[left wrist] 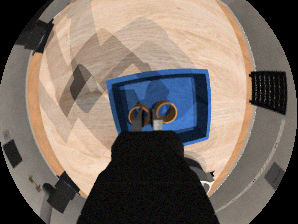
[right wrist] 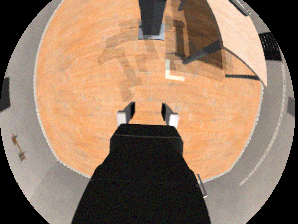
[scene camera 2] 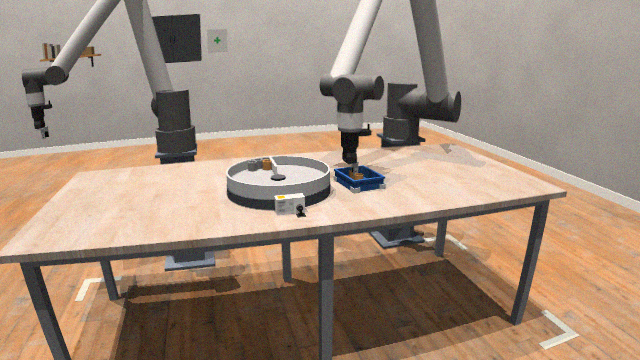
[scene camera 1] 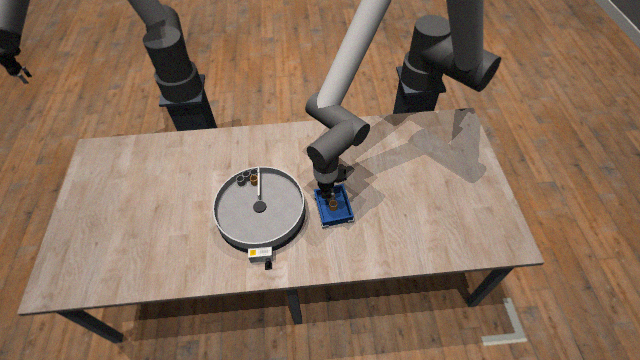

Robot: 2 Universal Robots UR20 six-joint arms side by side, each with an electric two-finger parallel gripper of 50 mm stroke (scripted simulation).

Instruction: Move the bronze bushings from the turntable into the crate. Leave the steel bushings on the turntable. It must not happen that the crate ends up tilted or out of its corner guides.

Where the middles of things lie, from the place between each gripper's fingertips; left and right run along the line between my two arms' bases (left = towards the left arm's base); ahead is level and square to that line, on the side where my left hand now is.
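Scene:
With the blue crate (scene camera 1: 343, 214), I find my left gripper 10 mm to the right of it, 30 mm short of it and 20 mm above it. The turntable (scene camera 1: 240, 214) is 40 mm ahead of my left hand, 340 mm to the right of it and 10 mm above it.

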